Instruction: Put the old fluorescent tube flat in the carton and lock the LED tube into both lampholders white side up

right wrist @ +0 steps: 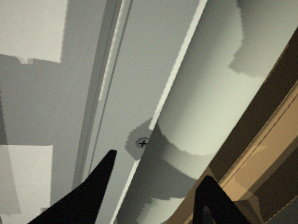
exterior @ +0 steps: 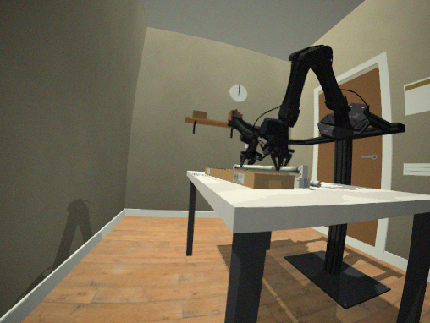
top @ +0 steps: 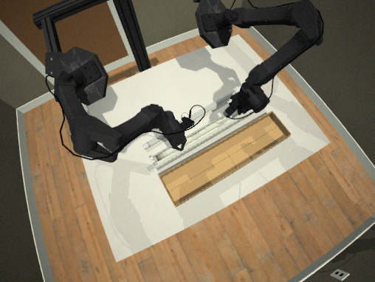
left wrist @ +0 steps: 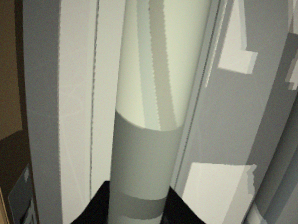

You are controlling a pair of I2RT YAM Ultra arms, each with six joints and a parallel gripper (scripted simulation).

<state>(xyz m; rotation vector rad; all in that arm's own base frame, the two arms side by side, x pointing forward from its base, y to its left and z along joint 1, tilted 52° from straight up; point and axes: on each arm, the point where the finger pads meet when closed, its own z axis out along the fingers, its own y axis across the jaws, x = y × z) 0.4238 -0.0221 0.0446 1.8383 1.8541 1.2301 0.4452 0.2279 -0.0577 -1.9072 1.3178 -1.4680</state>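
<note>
The old fluorescent tube is 17 cm to the left of my right hand and 1 cm behind it. Also, from my right hand: LED tube (14 cm to the left, 13 cm behind, 5 cm below); then brown carton (19 cm to the left, 14 cm ahead, 4 cm below).
</note>
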